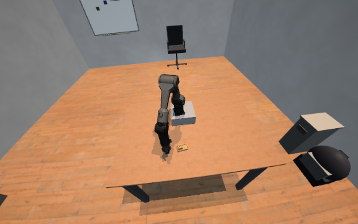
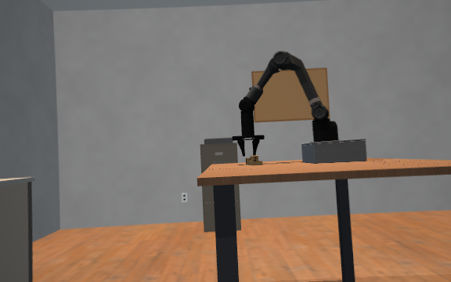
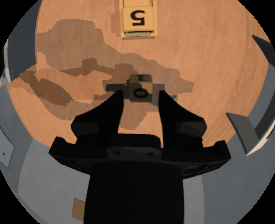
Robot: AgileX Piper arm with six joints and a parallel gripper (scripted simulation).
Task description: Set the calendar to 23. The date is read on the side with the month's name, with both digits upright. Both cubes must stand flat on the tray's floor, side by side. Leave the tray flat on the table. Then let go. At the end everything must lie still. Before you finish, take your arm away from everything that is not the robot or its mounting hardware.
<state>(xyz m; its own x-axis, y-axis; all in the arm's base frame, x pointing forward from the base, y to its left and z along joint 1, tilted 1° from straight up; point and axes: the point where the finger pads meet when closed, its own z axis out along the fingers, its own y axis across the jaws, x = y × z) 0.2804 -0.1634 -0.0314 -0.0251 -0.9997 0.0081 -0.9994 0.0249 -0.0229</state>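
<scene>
Right now my hand is 30 mm above the tan calendar cube. The rest, counted from my hand: tan calendar tray (110 mm to the left, 30 mm below).
</scene>
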